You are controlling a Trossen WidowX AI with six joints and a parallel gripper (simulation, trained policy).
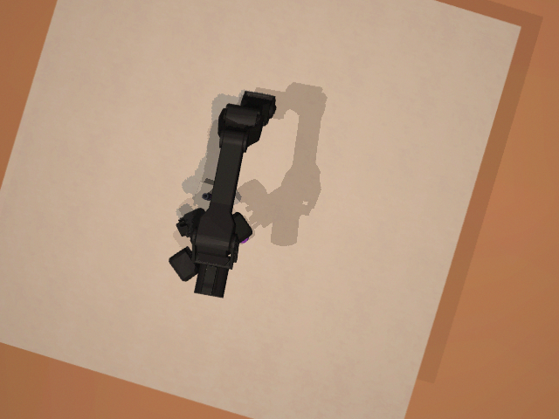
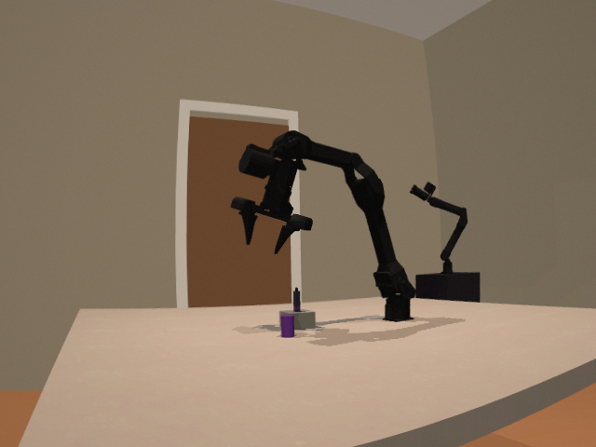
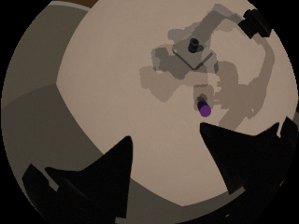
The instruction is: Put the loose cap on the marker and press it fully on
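My gripper tip is 17 cm above the purple cap, 7 cm to the right of it and 3 cm past it. From my gripper tip the other things lie so: holder block 18 cm below, 11 cm behind, 6 cm to the right; then dark marker 12 cm below, 11 cm behind, 6 cm to the right.
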